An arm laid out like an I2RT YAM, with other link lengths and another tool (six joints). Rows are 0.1 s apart.
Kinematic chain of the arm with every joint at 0, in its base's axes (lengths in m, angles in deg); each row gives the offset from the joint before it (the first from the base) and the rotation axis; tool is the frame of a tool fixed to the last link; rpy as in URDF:
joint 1: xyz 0 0 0.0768 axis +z
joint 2: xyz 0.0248 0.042 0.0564 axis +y
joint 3: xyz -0.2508 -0.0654 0 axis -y
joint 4: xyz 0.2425 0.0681 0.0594 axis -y
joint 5: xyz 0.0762 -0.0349 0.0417 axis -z
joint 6: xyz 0.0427 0 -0.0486 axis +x
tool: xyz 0.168 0.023 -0.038 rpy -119 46.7 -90
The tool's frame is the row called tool.
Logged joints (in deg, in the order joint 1, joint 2, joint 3, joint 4, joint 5, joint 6), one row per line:
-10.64 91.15 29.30 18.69 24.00 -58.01
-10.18 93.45 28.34 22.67 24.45 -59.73
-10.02 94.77 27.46 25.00 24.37 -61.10
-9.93 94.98 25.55 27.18 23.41 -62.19
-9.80 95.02 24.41 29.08 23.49 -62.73
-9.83 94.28 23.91 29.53 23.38 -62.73
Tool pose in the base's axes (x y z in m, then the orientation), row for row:
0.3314 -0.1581 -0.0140 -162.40 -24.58 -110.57
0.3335 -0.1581 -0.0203 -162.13 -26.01 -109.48
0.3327 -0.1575 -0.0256 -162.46 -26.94 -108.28
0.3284 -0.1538 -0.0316 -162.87 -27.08 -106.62
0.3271 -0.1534 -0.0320 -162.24 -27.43 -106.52
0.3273 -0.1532 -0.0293 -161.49 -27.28 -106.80
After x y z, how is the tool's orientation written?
As angles about the fixed x, y, z axes (roll, pitch, yaw), in degrees.
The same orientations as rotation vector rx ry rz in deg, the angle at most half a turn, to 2 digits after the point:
98.37 -132.23 41.40
99.28 -130.14 42.81
100.25 -128.43 43.20
102.07 -127.10 43.11
102.33 -126.71 44.14
102.39 -127.06 44.92

